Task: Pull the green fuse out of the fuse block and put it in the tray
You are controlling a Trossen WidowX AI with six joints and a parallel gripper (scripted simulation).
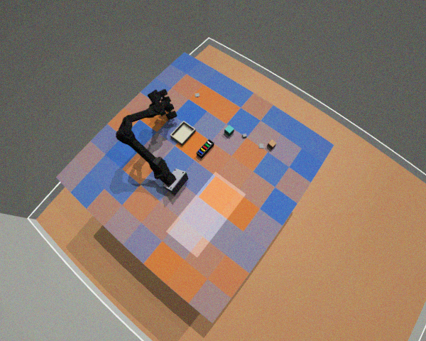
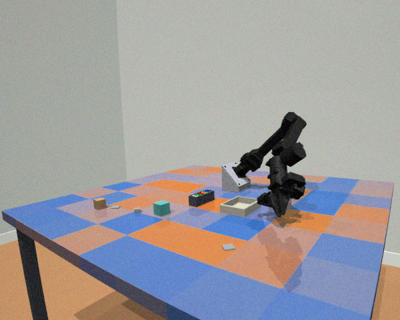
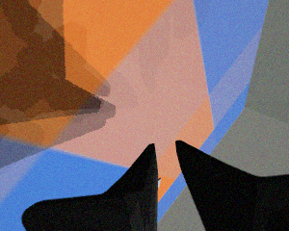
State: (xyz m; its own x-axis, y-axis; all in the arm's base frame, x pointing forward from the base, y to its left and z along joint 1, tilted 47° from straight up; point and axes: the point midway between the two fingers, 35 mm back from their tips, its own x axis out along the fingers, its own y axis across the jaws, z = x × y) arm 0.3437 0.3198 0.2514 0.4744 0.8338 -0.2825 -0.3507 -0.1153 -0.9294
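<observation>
The green fuse is 5 cm behind my gripper tip, 39 cm to the right of it and 2 cm below it. Also, from my gripper tip: brown cube 24 cm ahead, 67 cm to the right, 3 cm below; teal cube 12 cm ahead, 42 cm to the right, 3 cm below; beige tray 9 cm behind, 21 cm to the right, 4 cm below.
</observation>
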